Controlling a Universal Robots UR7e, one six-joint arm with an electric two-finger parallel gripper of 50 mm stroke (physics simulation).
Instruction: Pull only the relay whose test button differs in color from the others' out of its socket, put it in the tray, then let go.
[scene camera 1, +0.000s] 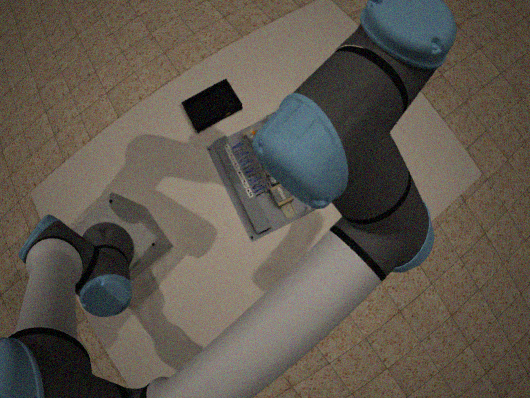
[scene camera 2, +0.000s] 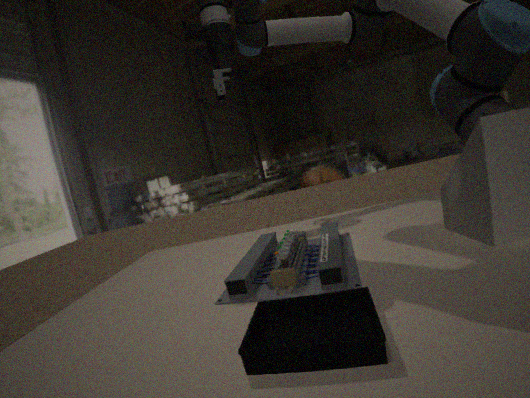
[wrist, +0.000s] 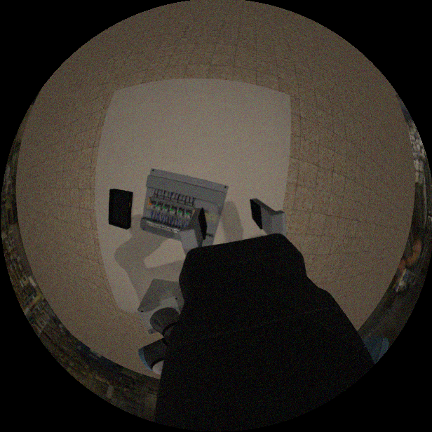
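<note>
A row of relays sits in sockets on the grey panel. Small green spots show along the row and an orange one at its tray-side end; I cannot tell which relay's test button differs. In scene camera 1 the arm hides part of the row. The black tray lies beside the panel and looks empty. My gripper is open and empty, high above the table. In the wrist view one finger overlaps the panel's right part. Scene camera 1 does not show the fingers.
Grey wire ducts rise on both sides of the relay row, with blue wires between. A pale block stands in the row's line. The robot's base plate is at the table's other end.
</note>
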